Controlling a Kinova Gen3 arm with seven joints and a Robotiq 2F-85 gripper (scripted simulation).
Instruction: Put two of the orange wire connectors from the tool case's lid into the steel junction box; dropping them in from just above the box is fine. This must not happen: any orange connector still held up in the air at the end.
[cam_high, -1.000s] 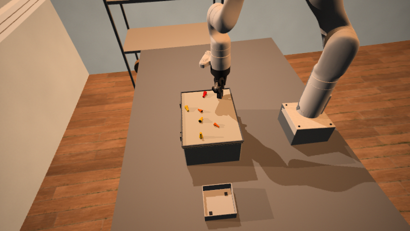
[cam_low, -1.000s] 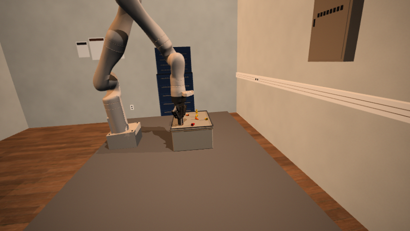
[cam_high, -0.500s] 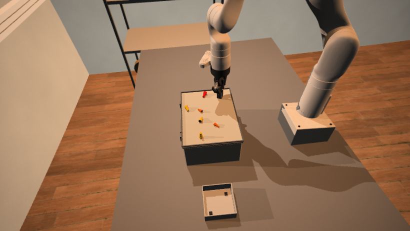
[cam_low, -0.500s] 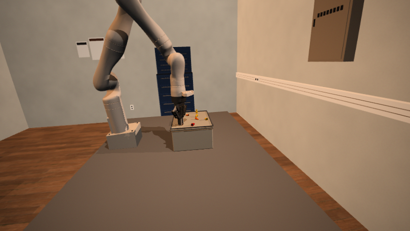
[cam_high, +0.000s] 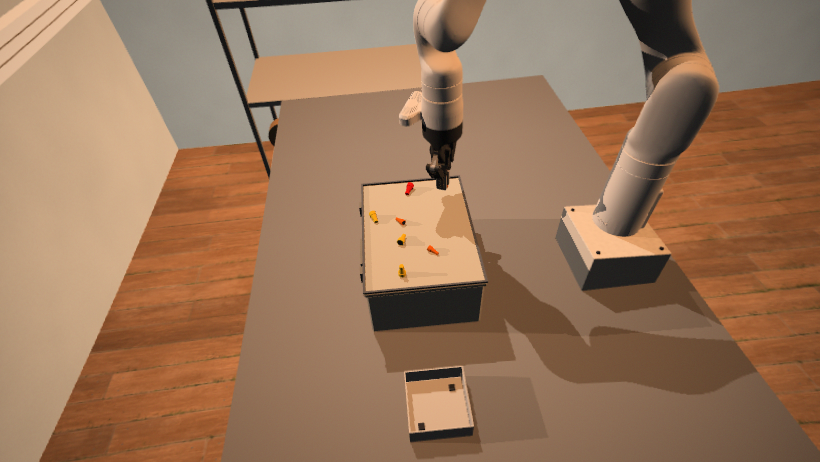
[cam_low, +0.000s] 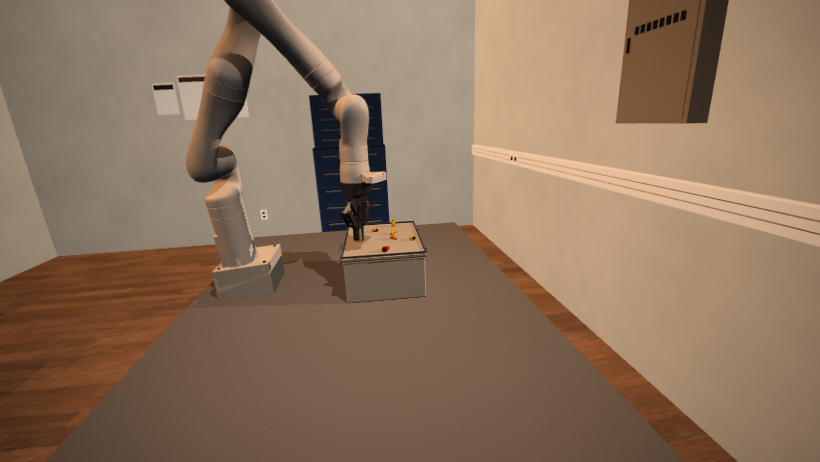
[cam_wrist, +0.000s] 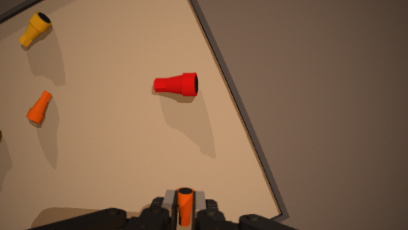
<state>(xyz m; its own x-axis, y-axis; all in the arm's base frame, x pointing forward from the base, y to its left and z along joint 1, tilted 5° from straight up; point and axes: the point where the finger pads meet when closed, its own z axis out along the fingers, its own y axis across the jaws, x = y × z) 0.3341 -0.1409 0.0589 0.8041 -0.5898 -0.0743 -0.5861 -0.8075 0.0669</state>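
Now: hand 60 mm short of the red connector, 40 mm to the left of it and 40 mm above it. From my hand the other things lie so: tool case (80 mm to the left, 80 mm below, 80 mm ahead).
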